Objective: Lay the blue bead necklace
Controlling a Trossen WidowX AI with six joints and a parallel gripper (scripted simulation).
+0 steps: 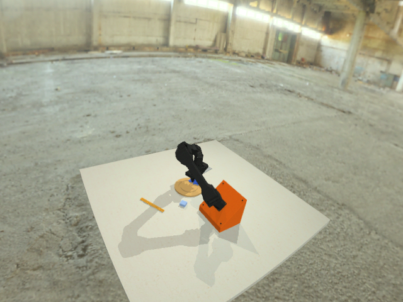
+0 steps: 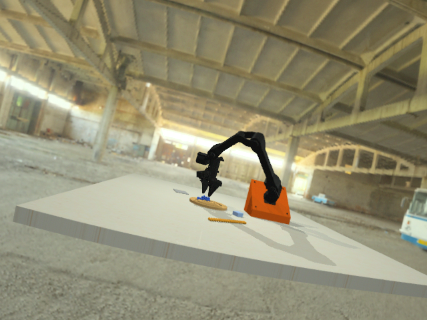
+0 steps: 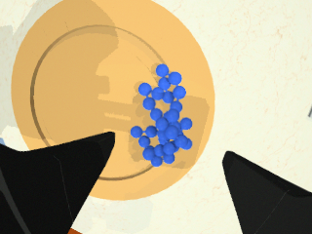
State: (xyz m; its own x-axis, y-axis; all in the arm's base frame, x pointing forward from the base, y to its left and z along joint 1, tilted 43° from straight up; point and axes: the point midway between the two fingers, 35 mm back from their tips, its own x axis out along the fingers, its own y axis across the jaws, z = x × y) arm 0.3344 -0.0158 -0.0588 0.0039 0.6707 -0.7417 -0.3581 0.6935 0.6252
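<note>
My gripper tip is 6 cm to the right of the round tan bead board, 3 cm above it and 2 cm past it. Also, from my gripper tip: flat grey tile (17 cm to the right, 14 cm ahead, 4 cm below); then small light-blue block (18 cm to the left, 15 cm behind, 3 cm below).
</note>
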